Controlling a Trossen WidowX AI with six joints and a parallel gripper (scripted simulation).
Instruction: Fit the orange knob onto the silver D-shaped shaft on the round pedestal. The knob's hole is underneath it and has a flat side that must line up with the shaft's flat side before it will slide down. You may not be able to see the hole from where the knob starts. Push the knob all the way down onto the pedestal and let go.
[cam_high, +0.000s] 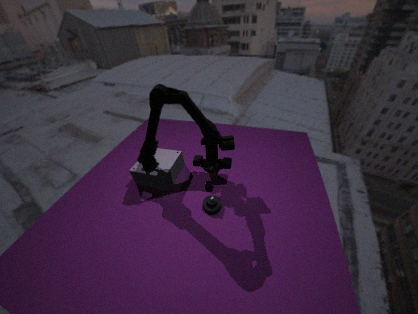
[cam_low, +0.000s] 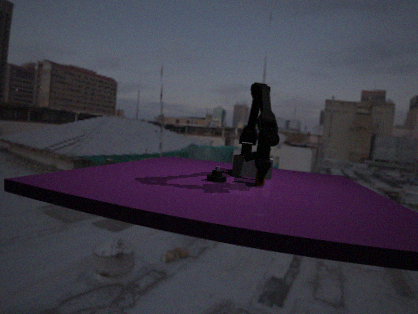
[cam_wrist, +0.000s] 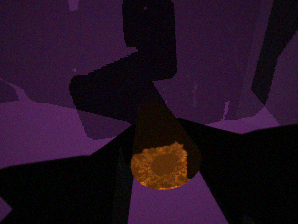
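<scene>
Right now my gripper tip is 3 cm below the orange knob. The rest, counted from my gripper tip: round dark pedestal 18 cm to the right, 4 cm ahead, 2 cm above.
</scene>
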